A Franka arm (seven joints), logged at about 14 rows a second.
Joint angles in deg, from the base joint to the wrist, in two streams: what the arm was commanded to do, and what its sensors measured. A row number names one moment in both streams.
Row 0, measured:
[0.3, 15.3, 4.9, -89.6, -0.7, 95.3, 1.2]
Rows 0 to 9, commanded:
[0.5, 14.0, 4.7, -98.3, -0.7, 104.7, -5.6]
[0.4, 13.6, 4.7, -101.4, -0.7, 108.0, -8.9]
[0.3, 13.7, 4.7, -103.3, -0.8, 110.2, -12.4]
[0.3, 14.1, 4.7, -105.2, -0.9, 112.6, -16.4]
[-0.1, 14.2, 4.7, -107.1, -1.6, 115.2, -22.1]
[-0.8, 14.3, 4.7, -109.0, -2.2, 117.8, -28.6]
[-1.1, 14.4, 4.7, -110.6, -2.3, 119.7, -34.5]
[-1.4, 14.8, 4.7, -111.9, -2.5, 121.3, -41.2]
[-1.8, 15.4, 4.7, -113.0, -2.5, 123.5, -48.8]
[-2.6, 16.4, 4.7, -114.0, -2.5, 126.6, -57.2]
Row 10, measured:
[-1.1, 16.3, 4.3, -111.1, -2.1, 122.0, -44.5]
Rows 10 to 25, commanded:
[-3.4, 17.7, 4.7, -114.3, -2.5, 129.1, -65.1]
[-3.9, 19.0, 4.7, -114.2, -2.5, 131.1, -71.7]
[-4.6, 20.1, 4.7, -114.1, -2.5, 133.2, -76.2]
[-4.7, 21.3, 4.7, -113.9, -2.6, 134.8, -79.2]
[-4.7, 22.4, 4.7, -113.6, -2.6, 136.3, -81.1]
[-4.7, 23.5, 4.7, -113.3, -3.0, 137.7, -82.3]
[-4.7, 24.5, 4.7, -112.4, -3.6, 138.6, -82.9]
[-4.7, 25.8, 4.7, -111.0, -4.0, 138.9, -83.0]
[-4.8, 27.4, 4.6, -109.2, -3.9, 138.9, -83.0]
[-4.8, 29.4, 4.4, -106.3, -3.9, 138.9, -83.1]
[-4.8, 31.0, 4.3, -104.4, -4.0, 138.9, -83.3]
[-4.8, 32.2, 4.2, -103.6, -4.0, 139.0, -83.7]
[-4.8, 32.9, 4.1, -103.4, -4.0, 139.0, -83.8]
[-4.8, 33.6, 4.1, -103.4, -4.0, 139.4, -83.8]
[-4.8, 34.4, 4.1, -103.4, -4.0, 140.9, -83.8]
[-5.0, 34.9, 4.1, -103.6, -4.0, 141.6, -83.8]
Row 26, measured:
[-4.4, 33.2, 3.8, -104.6, -3.4, 140.3, -82.8]
